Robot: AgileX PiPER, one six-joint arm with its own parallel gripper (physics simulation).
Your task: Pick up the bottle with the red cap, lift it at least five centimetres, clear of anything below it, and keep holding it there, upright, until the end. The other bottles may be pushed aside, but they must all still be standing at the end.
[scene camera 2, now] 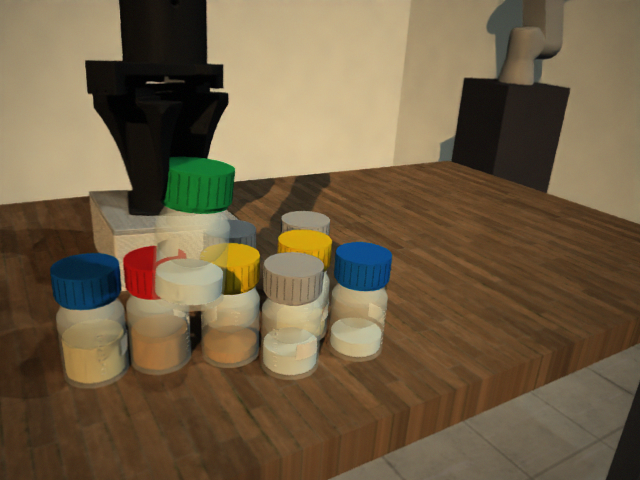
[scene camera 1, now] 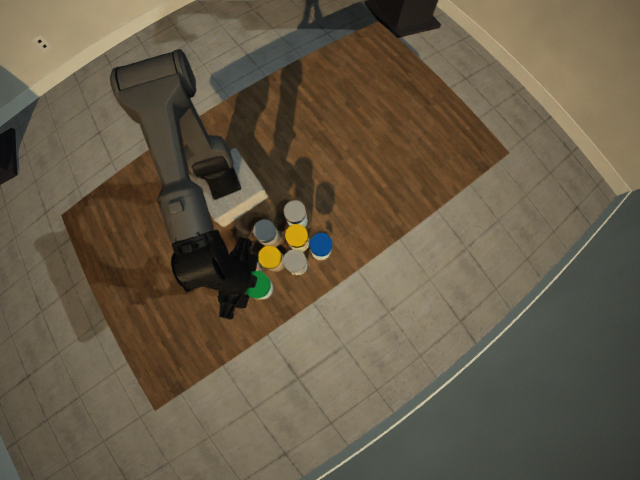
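The red-capped bottle [scene camera 2: 138, 273] stands upright on the wooden table in scene camera 2, between a blue-capped bottle [scene camera 2: 86, 281] and a yellow-capped bottle [scene camera 2: 235, 315]. The raised bottle partly covers its cap; the red cap does not show in scene camera 1. My gripper [scene camera 1: 237, 281] [scene camera 2: 160, 198] is shut on the green-capped bottle [scene camera 1: 260, 285] [scene camera 2: 201, 186]. It holds this bottle roughly upright in the air, its base in front of the red-capped bottle's cap in scene camera 2. The far finger is partly hidden. The gripper is above the red-capped bottle's cap, apart from it.
Upright to the right are a second yellow-capped [scene camera 1: 296, 236] [scene camera 2: 305, 248], a second blue-capped [scene camera 1: 321, 244] [scene camera 2: 362, 266] and several grey-capped bottles [scene camera 1: 295, 262] [scene camera 2: 293, 279]. A pale block [scene camera 1: 240, 198] [scene camera 2: 103, 222] stands behind them. The table's front edge [scene camera 2: 465, 392] is nearby.
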